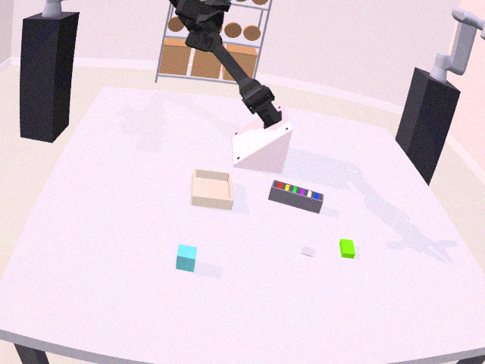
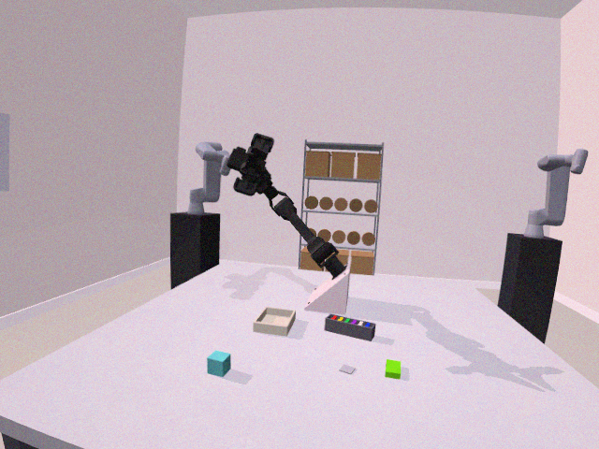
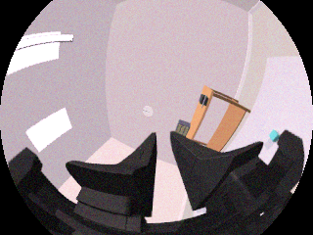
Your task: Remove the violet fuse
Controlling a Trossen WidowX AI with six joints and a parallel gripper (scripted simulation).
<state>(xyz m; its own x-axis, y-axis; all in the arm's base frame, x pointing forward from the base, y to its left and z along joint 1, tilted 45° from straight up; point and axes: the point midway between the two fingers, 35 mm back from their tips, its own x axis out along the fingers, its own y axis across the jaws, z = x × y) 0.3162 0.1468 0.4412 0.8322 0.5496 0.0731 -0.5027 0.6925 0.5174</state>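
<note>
My gripper tip is now 490 mm above the violet fuse, 280 mm to the right of it and 120 mm past it. The rest, counted from my gripper tip: small grey tile: 510 mm below, 300 mm to the left, 80 mm ahead; then beige tray: 510 mm below, 90 mm behind, 50 mm to the left; then teal cube: 490 mm below, 200 mm ahead, 30 mm to the left.
</note>
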